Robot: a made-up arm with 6 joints.
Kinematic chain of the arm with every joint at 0, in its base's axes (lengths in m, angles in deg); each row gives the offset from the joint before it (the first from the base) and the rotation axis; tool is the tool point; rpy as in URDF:
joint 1: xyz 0 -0.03 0.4 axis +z
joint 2: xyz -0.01 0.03 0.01 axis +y
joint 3: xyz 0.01 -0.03 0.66 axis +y
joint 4: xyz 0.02 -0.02 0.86 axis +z
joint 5: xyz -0.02 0 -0.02 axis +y
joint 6: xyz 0.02 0 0.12 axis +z
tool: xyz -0.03 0.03 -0.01 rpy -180 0 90
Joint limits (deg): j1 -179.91..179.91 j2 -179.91..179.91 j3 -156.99..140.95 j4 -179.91..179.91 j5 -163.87..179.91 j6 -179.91..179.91
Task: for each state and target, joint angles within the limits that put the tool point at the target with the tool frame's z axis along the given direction. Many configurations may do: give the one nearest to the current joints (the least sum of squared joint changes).
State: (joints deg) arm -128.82 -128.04 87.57 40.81 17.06 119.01
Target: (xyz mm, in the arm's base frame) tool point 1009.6 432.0 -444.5 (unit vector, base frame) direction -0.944 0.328 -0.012
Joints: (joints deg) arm -153.84 -161.45 51.62 70.64 48.90 117.32
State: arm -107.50 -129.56 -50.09 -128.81 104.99 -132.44
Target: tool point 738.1 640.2 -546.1 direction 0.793 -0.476 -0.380
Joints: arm -141.49 -124.97 -20.03 -93.14 119.82 -127.74
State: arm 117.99 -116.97 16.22 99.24 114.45 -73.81
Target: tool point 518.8 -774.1 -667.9 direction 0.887 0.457 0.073
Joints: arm 128.48 -156.29 30.80 99.98 96.64 -80.84
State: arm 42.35 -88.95 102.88 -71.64 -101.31 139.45
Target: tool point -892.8 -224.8 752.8 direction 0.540 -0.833 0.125
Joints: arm 18.15 -130.81 107.49 -73.60 -90.83 136.42
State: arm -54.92 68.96 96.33 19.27 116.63 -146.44
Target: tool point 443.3 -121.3 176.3 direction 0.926 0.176 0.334
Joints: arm -5.19 31.95 132.74 -15.07 85.25 -143.70
